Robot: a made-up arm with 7 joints.
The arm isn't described. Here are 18 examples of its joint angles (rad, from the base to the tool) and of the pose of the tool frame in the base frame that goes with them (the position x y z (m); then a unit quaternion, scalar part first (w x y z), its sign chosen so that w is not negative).
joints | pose
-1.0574 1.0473 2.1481 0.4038 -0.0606 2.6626 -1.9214 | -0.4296 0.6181 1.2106 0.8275 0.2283 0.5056 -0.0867
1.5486 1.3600 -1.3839 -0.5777 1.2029 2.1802 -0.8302 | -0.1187 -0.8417 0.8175 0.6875 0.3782 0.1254 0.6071
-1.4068 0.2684 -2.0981 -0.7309 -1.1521 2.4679 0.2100 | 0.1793 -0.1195 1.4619 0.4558 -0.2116 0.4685 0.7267
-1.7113 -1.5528 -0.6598 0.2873 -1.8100 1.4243 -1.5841 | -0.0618 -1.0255 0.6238 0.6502 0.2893 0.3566 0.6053
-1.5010 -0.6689 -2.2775 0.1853 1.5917 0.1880 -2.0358 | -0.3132 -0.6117 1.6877 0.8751 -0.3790 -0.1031 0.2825
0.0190 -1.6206 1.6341 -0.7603 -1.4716 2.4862 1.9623 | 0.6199 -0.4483 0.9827 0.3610 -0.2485 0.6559 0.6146
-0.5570 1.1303 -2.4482 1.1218 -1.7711 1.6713 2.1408 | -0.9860 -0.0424 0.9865 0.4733 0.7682 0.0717 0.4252
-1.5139 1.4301 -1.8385 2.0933 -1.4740 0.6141 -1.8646 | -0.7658 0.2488 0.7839 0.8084 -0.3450 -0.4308 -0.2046
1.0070 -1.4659 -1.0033 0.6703 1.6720 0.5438 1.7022 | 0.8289 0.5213 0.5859 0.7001 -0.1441 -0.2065 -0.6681
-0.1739 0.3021 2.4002 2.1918 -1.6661 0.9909 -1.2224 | -0.6368 0.2712 0.8465 0.7305 0.0963 -0.1608 -0.6567
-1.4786 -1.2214 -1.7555 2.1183 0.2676 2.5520 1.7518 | -0.4503 -0.3212 1.0829 0.2760 0.9182 0.2830 0.0257
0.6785 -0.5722 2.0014 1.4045 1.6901 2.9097 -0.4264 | -0.1408 0.2226 1.2335 0.7446 0.3502 -0.4526 -0.3437
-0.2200 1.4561 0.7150 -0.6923 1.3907 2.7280 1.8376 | -0.8535 -0.0043 0.7873 0.3075 0.6745 0.6095 0.2810
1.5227 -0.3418 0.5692 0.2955 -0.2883 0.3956 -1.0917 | 0.0226 0.4605 1.7987 0.2474 -0.5934 0.5647 -0.5174
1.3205 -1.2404 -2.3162 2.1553 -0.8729 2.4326 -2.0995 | 0.5330 0.2055 1.1686 0.0103 -0.1853 0.4568 0.8700
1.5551 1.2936 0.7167 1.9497 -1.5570 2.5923 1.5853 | -0.4080 -0.4091 1.0836 0.4507 -0.8261 0.1361 -0.3096
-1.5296 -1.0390 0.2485 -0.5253 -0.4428 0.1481 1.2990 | -0.2028 -0.6624 1.5869 0.2497 0.5752 0.4457 0.6389
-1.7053 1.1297 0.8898 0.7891 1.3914 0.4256 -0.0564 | 0.4336 0.5606 1.4072 0.3449 0.0696 -0.9156 0.1949
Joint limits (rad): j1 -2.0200..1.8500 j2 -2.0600..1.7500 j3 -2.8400..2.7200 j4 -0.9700..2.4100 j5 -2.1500..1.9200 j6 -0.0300..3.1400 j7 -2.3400..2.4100
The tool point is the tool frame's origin. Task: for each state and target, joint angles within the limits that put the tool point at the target. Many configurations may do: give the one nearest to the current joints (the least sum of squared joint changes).
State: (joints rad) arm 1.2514 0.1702 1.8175 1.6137 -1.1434 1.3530 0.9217
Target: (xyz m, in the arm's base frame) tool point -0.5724 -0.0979 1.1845
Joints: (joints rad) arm 1.2560 -0.0089 1.7284 2.1085 -1.1034 1.4374 0.9419
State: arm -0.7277 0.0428 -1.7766 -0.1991 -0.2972 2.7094 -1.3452
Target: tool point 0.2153 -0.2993 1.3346
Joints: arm -1.3530 -0.2887 -2.1847 -0.6825 -0.4662 2.8901 -1.3426
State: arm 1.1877 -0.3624 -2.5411 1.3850 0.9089 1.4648 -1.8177
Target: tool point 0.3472 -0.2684 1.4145
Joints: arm 1.3723 -0.4849 -2.2811 1.5937 1.0015 1.4779 -1.8243
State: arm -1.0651 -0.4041 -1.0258 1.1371 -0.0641 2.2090 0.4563
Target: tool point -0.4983 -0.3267 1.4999
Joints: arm -1.5248 -0.3121 -1.2180 1.3269 -0.0024 1.9266 0.4618
